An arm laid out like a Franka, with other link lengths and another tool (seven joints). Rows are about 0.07 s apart.
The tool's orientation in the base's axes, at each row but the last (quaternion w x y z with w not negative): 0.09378 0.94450 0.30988 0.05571; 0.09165 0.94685 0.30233 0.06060; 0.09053 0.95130 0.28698 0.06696; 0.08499 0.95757 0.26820 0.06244; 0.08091 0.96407 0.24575 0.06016
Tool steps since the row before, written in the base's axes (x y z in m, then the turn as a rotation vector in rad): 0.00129 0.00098 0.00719 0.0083 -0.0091 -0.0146; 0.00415 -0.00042 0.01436 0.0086 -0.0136 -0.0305; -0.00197 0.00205 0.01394 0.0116 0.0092 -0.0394; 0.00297 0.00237 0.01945 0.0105 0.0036 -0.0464; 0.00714 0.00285 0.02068 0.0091 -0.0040 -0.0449
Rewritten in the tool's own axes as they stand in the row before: 0.00196 0.00149 -0.00695 0.0005 0.0089 0.0169; 0.00397 0.00568 -0.01325 -0.0028 0.0093 0.0331; 0.00057 0.00021 -0.01421 0.0117 -0.0096 0.0393; 0.00520 0.00332 -0.01883 0.0074 -0.0069 0.0466; 0.00918 0.00468 -0.01951 0.0026 -0.0006 0.0459
